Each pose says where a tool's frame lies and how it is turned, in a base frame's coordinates. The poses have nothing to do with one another.
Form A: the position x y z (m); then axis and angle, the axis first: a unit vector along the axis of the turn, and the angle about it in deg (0 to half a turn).
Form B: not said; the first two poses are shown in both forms.
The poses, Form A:
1: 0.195 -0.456 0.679 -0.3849 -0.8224 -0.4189 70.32
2: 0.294 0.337 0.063 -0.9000 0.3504 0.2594 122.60
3: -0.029 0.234 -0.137 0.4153 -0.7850 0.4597 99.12
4: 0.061 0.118 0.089 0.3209 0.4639 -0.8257 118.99
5: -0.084 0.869 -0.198 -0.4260 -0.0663 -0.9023 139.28
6: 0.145 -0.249 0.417 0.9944 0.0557 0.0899 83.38
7: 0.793 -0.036 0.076 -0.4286 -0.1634 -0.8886 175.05
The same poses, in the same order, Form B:
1: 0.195 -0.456 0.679 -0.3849 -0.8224 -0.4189 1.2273
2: 0.294 0.337 0.063 -0.9000 0.3504 0.2594 2.1398
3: -0.029 0.234 -0.137 0.4153 -0.7850 0.4597 1.7300
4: 0.061 0.118 0.089 0.3209 0.4639 -0.8257 2.0768
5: -0.084 0.869 -0.198 -0.4260 -0.0663 -0.9023 2.4309
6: 0.145 -0.249 0.417 0.9944 0.0557 0.0899 1.4553
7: 0.793 -0.036 0.076 -0.4286 -0.1634 -0.8886 3.0552
